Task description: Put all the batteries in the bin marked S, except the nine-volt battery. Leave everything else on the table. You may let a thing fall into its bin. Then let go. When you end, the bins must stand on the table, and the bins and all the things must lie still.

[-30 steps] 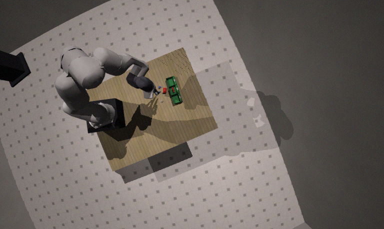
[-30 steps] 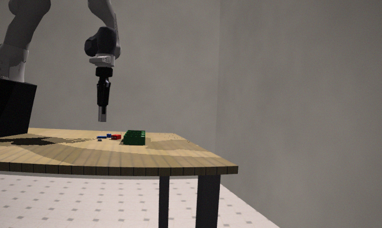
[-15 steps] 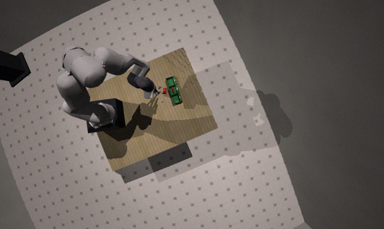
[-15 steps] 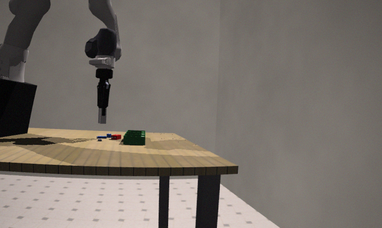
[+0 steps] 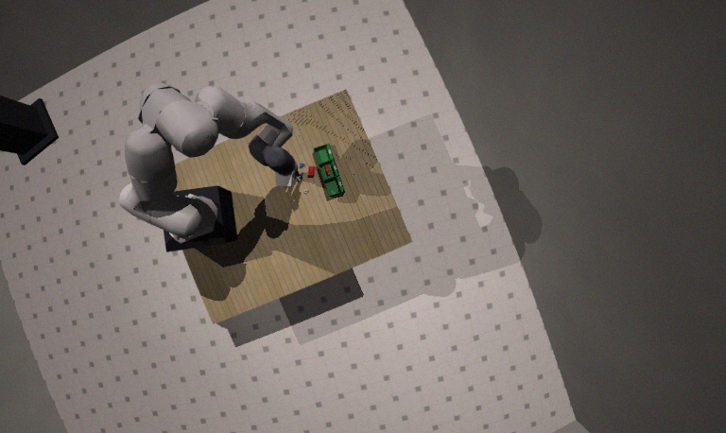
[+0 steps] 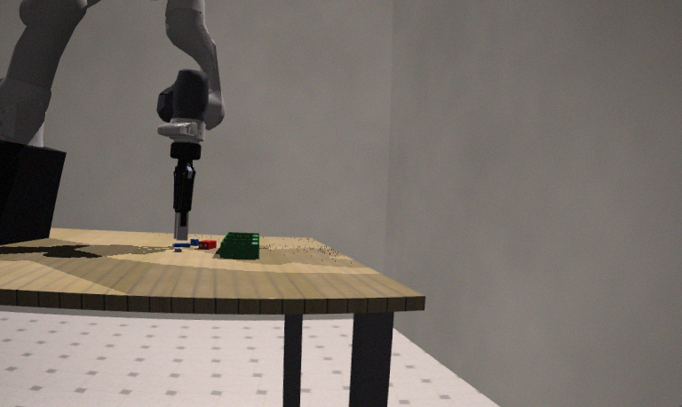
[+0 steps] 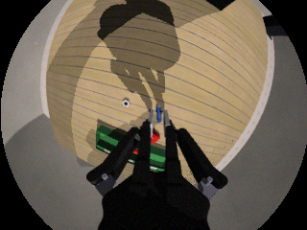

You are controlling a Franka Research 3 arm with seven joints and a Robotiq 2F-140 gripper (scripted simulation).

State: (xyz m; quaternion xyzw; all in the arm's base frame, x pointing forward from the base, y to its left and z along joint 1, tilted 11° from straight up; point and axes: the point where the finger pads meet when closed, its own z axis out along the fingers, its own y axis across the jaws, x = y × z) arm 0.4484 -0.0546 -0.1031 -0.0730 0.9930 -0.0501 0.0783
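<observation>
Now: hand 50 mm above the blue battery. From my hand the other things lie so: grey button cell 10 mm behind, 80 mm to the right, 50 mm below; then red block-shaped battery 60 mm ahead, 20 mm to the right, 40 mm below; then green bin row 140 mm ahead, 60 mm to the right, 40 mm below.
</observation>
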